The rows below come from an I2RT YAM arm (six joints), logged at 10 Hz.
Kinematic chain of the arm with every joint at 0, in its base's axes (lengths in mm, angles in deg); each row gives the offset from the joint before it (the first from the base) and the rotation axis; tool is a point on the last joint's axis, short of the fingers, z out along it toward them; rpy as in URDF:
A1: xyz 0 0 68 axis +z
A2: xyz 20 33.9 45.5 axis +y
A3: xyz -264 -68.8 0 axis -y
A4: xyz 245 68.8 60 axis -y
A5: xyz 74 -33.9 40.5 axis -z
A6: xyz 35.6 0 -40.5 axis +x
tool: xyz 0 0 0 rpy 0 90 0
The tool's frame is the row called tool.
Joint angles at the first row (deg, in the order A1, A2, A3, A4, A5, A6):
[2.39 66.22 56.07 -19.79 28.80 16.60]
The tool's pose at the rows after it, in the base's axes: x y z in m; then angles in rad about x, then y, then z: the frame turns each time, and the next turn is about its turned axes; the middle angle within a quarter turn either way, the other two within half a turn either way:
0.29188 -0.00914 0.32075 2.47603 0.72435 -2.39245
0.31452 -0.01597 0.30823 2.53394 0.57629 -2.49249
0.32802 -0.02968 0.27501 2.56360 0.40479 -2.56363
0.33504 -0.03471 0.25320 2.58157 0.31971 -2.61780
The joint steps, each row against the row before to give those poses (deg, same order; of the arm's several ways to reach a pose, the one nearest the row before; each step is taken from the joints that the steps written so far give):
[-0.83 11.12 12.14 -13.27 -0.09 0.02]
[-1.35 7.76 6.38 -8.15 0.02 0.00]
[-2.36 6.47 1.00 -4.64 0.42 -0.11]
[-0.81 3.78 0.00 -1.48 0.02 -0.81]

